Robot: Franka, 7 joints.
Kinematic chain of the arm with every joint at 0, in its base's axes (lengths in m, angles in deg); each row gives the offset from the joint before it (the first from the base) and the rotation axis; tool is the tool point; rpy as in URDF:
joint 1: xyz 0 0 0.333 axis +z
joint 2: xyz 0 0 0 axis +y
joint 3: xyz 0 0 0.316 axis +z
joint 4: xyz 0.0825 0 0 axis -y
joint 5: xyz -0.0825 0 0.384 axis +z
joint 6: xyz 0 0 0 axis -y
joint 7: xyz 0.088 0 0 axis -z
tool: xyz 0 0 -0.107 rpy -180 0 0
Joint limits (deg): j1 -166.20..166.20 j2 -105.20..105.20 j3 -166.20..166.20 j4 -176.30..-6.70 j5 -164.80..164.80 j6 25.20..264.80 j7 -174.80..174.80
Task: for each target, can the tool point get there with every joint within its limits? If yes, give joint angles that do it. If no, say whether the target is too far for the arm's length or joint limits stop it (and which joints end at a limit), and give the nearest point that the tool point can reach.
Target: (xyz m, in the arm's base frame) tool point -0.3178 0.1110 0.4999
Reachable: yes | joints 66.15 63.77 94.84 -141.85 73.92 46.23 127.23
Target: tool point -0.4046 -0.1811 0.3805
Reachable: yes | joints 105.65 49.43 90.12 -153.60 -41.51 198.25 14.05
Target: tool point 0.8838 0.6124 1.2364
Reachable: no: too far | nearest point 0.5399 0.3741 0.8849 | short by 0.546 m
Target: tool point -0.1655 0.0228 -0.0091
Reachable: yes | joints 97.16 64.49 37.57 -154.57 -77.39 108.54 -43.57
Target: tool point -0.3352 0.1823 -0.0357
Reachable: yes | joints 38.03 -72.38 138.39 -131.39 -69.30 141.50 -4.22
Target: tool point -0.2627 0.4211 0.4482
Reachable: yes | joints -140.46 -10.96 -81.16 -135.46 60.32 217.93 -147.58
